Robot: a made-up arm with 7 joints. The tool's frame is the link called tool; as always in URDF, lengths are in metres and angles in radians. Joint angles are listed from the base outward.
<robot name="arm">
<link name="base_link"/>
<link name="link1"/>
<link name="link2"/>
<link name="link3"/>
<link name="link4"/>
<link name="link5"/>
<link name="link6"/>
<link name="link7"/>
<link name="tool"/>
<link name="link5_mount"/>
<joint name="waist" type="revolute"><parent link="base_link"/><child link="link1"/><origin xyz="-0.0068 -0.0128 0.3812"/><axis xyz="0 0 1"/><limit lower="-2.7" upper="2.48"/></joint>
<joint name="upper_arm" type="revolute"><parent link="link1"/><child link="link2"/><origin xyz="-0.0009 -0.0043 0.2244"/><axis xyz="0 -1 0"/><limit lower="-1.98" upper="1.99"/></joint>
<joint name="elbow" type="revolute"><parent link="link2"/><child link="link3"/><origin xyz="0.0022 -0.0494 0.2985"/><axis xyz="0 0 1"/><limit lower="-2.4" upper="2.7"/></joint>
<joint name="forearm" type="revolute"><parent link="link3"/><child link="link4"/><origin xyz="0.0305 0.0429 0.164"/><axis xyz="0 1 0"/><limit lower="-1.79" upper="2.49"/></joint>
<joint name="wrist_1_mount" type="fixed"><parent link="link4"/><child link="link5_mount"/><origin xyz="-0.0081 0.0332 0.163"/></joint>
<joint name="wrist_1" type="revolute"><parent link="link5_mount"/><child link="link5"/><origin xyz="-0.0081 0.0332 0.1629"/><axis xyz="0 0 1"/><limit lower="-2.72" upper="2.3"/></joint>
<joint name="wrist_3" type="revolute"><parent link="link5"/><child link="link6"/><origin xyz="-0.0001 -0.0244 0.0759"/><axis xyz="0 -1 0"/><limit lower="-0.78" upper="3.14"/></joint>
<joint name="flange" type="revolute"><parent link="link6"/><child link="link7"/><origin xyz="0.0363 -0.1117 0.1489"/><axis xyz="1 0 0"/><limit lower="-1.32" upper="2.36"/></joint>
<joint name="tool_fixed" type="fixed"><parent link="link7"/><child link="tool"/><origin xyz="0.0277 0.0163 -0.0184"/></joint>
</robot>
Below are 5 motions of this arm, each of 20 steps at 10 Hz.
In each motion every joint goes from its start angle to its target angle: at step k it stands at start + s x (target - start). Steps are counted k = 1, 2, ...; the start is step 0. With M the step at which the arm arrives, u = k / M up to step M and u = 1 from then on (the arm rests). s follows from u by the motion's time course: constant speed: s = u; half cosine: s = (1 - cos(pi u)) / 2; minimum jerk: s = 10 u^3 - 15 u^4 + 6 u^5.
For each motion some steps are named. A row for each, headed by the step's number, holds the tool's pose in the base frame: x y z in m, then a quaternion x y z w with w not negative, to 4 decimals.
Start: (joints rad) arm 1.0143 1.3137 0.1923 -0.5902 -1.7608 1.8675 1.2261
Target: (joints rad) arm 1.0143 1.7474 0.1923 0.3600 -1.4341 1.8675 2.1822
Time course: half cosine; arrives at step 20
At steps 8, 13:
8: -0.6265 -0.6334 0.4530 -0.3694 0.9247 0.0086 0.0919
13: -0.6515 -0.6487 0.4269 -0.3269 0.8989 -0.2683 0.1146

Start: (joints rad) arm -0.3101 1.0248 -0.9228 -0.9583 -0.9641 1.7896 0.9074
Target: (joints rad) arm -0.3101 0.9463 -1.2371 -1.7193 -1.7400 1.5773 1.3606
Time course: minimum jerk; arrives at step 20
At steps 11, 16, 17, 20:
11: -0.1562 0.5099 0.8486 0.5413 0.6382 0.3232 0.4418
16: -0.0420 0.4572 0.8843 0.5411 0.5730 0.2807 0.5478
17: -0.0327 0.4514 0.8870 0.5407 0.5672 0.2749 0.5571
20: -0.0250 0.4464 0.8892 0.5404 0.5623 0.2697 0.5649

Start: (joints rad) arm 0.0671 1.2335 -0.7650 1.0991 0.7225 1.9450 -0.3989
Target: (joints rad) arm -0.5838 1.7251 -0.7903 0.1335 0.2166 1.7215 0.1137
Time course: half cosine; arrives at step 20
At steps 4, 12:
4: -0.6418 -0.3749 1.0114 0.2286 -0.8475 -0.2905 0.3809
12: -0.9122 0.1239 0.6793 -0.0721 -0.9652 -0.2464 0.0506

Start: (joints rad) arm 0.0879 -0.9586 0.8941 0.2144 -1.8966 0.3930 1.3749
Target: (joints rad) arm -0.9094 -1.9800 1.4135 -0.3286 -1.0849 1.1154 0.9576
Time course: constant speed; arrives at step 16
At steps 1, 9, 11, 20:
1: 0.8290 0.0548 1.2475 0.2484 0.0477 -0.3700 0.8940
9: 0.8160 -0.5888 0.8492 0.4632 0.1367 -0.4505 0.7509
11: 0.7089 -0.7316 0.7298 0.5208 0.1105 -0.4829 0.6952
20: 0.2973 -0.9277 0.4237 0.6162 -0.0224 -0.5896 0.5216

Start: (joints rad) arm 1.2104 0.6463 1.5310 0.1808 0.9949 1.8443 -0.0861
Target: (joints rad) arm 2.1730 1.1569 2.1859 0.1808 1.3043 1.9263 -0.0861
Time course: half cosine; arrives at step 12
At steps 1, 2, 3, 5, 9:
1: -0.2239 -0.4384 1.3546 -0.5780 -0.0573 -0.7593 0.2935
2: -0.2144 -0.4674 1.3389 -0.5612 -0.0833 -0.7553 0.3279
3: -0.1941 -0.5130 1.3122 -0.5314 -0.1231 -0.7465 0.3811
5: -0.1026 -0.6313 1.2262 -0.4276 -0.2221 -0.7061 0.5190
9: 0.2326 -0.7583 0.9924 -0.1327 -0.3453 -0.5641 0.7382

